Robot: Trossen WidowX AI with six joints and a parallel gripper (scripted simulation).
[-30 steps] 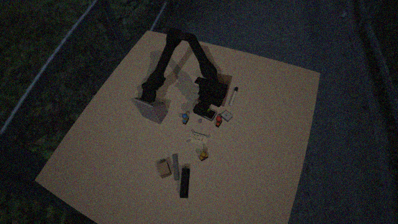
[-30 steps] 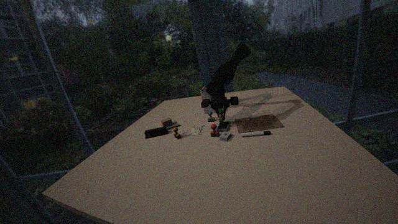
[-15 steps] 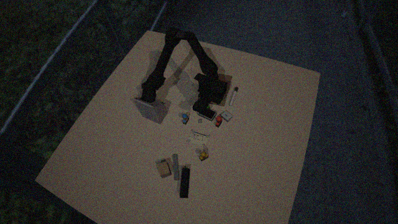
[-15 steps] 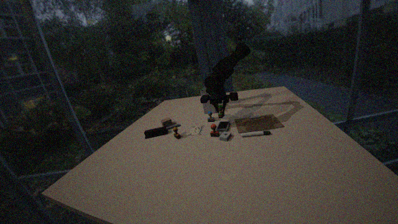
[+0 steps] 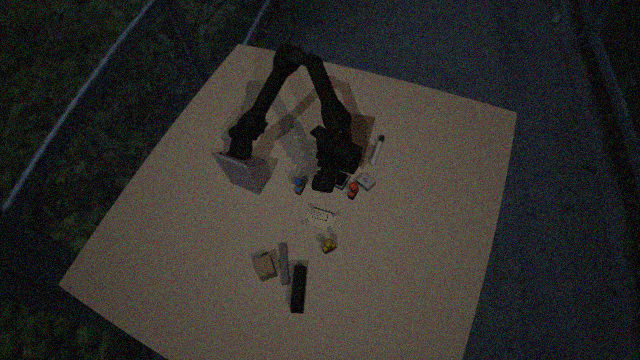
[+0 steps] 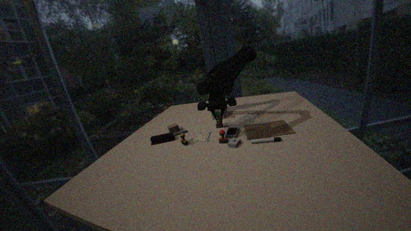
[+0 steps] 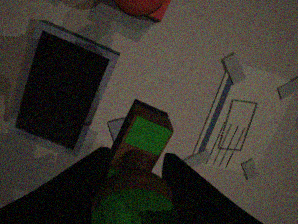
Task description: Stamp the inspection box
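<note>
The pale card is 10 cm to the right of my gripper tip and 9 cm below it. The rest, counted from my gripper tip: red-knobbed stamp (7 cm below, 7 cm ahead, 2 cm to the left); then green pass stamp (right at my gripper tip); then dark ink pad (9 cm below, 6 cm to the left, 1 cm behind).
</note>
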